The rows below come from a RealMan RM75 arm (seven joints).
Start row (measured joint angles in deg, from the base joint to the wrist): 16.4 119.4 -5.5 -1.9 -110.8 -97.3 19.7
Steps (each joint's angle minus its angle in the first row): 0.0 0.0 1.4 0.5 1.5 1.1 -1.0; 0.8 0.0 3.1 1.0 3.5 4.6 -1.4; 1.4 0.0 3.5 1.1 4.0 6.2 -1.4; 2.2 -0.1 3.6 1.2 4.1 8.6 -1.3; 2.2 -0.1 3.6 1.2 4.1 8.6 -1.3; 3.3 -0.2 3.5 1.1 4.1 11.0 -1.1; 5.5 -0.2 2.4 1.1 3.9 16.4 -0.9; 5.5 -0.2 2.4 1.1 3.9 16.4 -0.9; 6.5 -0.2 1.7 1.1 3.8 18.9 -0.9; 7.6 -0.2 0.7 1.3 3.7 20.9 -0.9; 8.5 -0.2 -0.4 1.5 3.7 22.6 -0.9
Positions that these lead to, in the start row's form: 16.4 119.4 -4.1 -1.4 -109.3 -96.2 18.7; 17.2 119.4 -2.4 -0.9 -107.3 -92.7 18.3; 17.8 119.4 -2.0 -0.8 -106.8 -91.1 18.3; 18.6 119.3 -1.9 -0.7 -106.7 -88.7 18.4; 18.6 119.3 -1.9 -0.7 -106.7 -88.7 18.4; 19.7 119.2 -2.0 -0.8 -106.7 -86.3 18.6; 21.9 119.2 -3.1 -0.8 -106.9 -80.9 18.8; 21.9 119.2 -3.1 -0.8 -106.9 -80.9 18.8; 22.9 119.2 -3.8 -0.8 -107.0 -78.4 18.8; 24.0 119.2 -4.8 -0.6 -107.1 -76.4 18.8; 24.9 119.2 -5.9 -0.4 -107.1 -74.7 18.8
